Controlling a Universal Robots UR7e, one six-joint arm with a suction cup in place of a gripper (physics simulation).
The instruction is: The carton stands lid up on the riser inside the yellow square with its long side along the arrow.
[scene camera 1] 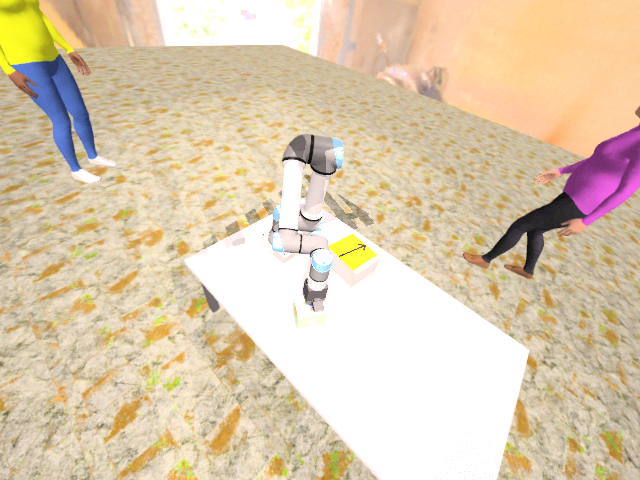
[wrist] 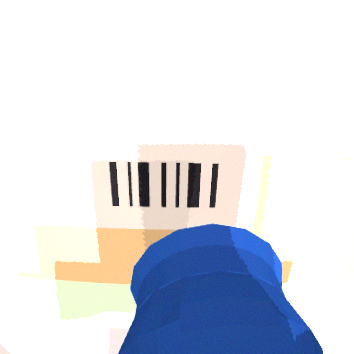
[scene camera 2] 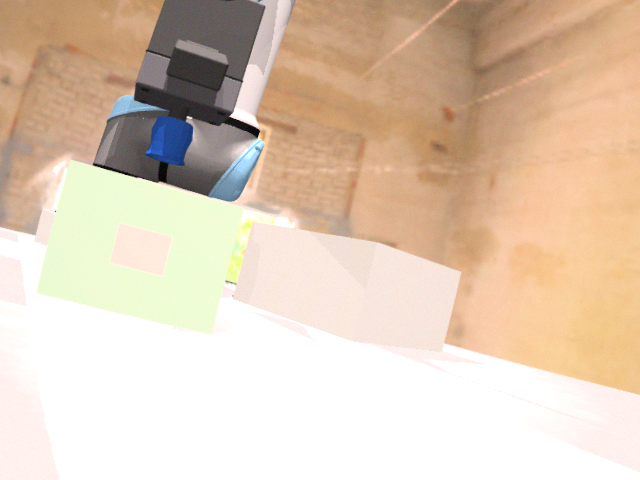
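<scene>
The pale green carton (scene camera 1: 309, 318) (scene camera 2: 77, 217) stands on the table, apart from the riser. In the wrist view its top shows a barcode label (wrist: 120, 217) and an orange strip (wrist: 90, 272); much of the top is washed out. My gripper (scene camera 1: 312, 305) (scene camera 2: 165, 161) (wrist: 207, 240), a blue suction cup, is over the carton's top. In scene camera 2 a small gap shows between cup and carton, and the cup holds nothing. The whitish riser (scene camera 1: 360, 276) (scene camera 2: 305, 279) bears the yellow square (scene camera 1: 357, 260) with a black arrow (scene camera 1: 353, 251); no carton stands on it.
The white table (scene camera 1: 413, 356) bears the arm's base near its far end, close to the riser. A person in yellow and blue (scene camera 1: 31, 41) stands at the back left on the floor. A person in purple and black (scene camera 1: 599, 173) is beyond the table's right side.
</scene>
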